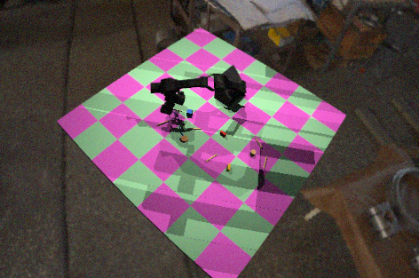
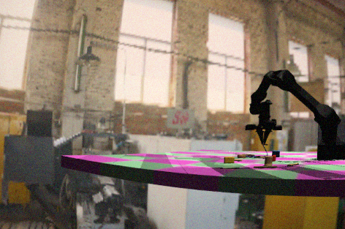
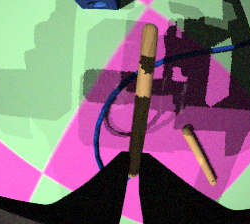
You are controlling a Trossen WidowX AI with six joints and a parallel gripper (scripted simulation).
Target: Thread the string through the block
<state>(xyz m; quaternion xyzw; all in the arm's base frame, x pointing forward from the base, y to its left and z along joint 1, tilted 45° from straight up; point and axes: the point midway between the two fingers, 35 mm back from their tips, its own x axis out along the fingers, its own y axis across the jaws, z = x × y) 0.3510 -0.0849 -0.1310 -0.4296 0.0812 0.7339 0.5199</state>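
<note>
Right now my gripper tip is 8 cm past the blue cube, 7 cm to the right of it and 4 cm above it. From my gripper tip the other things lie so: red piece (30 cm to the left, 13 cm behind, 5 cm below); then round wooden button (18 cm to the left, 5 cm below, 5 cm ahead); then yellow piece (47 cm to the left, 5 cm below).
</note>
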